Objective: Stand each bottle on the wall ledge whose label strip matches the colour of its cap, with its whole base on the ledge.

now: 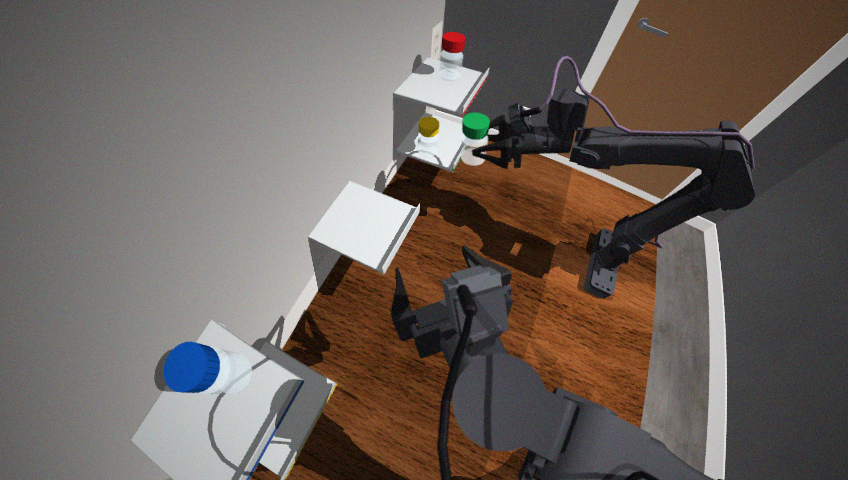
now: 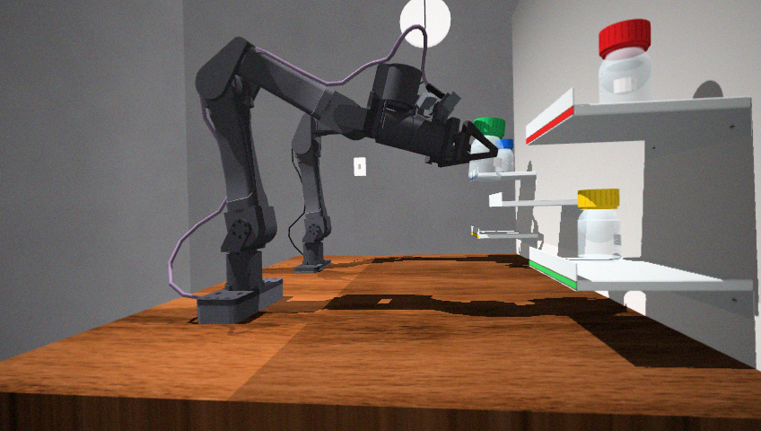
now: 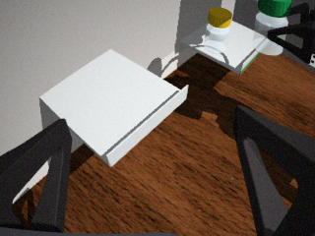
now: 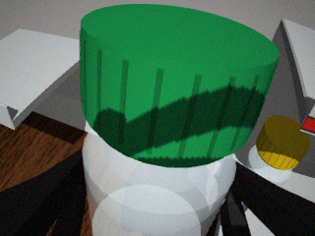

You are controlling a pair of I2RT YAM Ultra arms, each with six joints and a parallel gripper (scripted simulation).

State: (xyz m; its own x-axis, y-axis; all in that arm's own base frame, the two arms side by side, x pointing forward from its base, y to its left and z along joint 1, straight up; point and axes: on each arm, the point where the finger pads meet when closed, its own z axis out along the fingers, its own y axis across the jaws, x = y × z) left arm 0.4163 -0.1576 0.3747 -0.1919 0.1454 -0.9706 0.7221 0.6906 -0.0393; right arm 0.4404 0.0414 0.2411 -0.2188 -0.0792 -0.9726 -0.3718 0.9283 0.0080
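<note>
My right gripper is now 14 cm short of the yellow-capped bottle, 10 cm to the left of it and 13 cm above it. Round my right hand: red-capped bottle (13 cm ahead, 20 cm to the right, 6 cm above); then green-capped bottle (right at my right hand); then wall (26 cm ahead, 22 cm to the left, 18 cm above).
</note>
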